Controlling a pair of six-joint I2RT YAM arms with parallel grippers.
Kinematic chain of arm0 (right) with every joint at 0, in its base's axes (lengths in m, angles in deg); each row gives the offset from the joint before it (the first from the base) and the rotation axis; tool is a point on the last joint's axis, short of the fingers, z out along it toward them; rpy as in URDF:
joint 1: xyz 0 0 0.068 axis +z
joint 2: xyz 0.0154 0.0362 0.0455 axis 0.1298 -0.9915 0
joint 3: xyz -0.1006 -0.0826 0.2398 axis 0.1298 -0.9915 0
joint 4: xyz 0.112 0.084 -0.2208 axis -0.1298 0.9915 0
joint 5: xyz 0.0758 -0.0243 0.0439 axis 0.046 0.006 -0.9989
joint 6: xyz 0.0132 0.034 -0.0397 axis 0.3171 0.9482 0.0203
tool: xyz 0 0 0 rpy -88.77 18.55 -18.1
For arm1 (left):
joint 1: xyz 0 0 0.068 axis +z
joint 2: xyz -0.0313 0.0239 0.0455 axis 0.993 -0.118 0
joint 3: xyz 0.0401 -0.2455 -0.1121 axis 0.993 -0.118 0
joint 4: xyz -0.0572 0.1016 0.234 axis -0.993 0.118 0
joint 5: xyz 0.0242 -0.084 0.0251 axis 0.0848 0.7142 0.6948
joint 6: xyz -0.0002 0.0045 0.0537 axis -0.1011 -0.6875 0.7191
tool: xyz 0 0 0 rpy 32.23 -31.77 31.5
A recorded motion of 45 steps. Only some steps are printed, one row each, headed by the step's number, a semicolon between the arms.
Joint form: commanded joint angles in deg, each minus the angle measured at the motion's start. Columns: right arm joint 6, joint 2, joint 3, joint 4, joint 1, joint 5; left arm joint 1, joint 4, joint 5, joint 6, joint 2, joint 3.
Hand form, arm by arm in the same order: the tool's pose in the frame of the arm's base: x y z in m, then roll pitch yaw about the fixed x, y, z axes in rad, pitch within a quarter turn. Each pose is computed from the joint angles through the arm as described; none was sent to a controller.
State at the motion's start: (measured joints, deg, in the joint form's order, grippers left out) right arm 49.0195 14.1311 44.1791 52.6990 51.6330 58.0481; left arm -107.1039 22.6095 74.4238 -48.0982 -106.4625 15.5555
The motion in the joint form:
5: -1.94 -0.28 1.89 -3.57 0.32 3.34; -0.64 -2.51 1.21 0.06 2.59 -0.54
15: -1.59 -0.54 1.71 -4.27 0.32 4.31; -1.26 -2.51 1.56 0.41 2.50 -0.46
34: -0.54 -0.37 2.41 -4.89 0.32 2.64; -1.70 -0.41 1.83 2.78 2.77 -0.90
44: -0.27 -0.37 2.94 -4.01 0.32 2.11; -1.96 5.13 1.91 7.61 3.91 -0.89
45: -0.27 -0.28 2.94 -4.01 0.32 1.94; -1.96 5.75 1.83 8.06 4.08 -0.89
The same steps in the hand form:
5: 0.1077 0.1850 0.3403 -1.0147 1.1150 0.0225; 0.2406 -0.1474 0.3184 -1.4469 0.4218 3.0103
15: 0.1086 0.1854 0.3396 -0.9943 1.1211 0.0257; 0.2391 -0.1501 0.3183 -1.4493 0.4285 2.9936
34: 0.1070 0.1848 0.3457 -0.9333 1.1154 0.1134; 0.2377 -0.1519 0.3143 -1.4615 0.4321 2.9808
44: 0.1068 0.1851 0.3473 -0.9420 1.1210 0.1157; 0.2359 -0.1525 0.3120 -1.4819 0.4426 2.9739
45: 0.1065 0.1848 0.3476 -0.9402 1.1194 0.1202; 0.2357 -0.1523 0.3119 -1.4836 0.4428 2.9752

